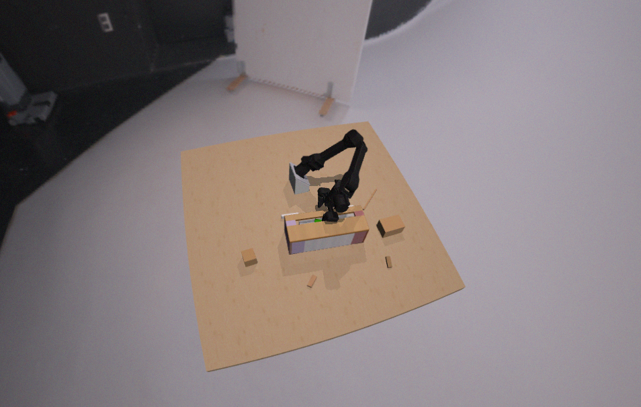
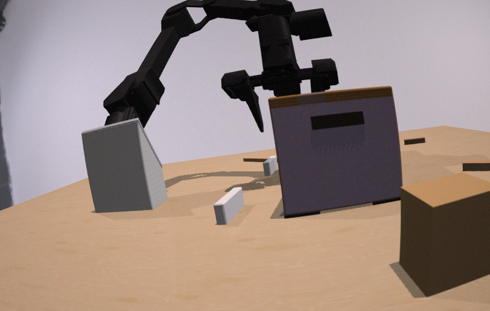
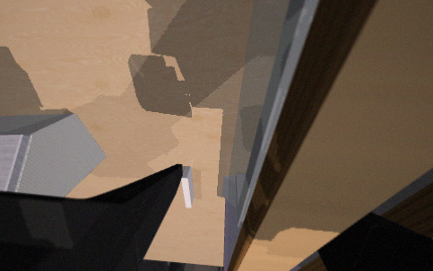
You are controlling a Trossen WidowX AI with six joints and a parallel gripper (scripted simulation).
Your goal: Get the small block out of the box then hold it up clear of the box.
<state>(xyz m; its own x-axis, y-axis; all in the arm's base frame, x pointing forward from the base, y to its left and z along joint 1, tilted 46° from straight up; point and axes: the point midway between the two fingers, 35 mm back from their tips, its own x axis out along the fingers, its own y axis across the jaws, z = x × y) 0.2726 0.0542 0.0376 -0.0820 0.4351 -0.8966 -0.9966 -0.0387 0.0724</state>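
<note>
My gripper tip is 50 mm short of the green block and 30 mm to the left of it. The rest, counted from my gripper tip: brown cube (380 mm to the right, 140 mm ahead, 60 mm below); box (40 mm ahead, 20 mm below, 10 mm to the left).
</note>
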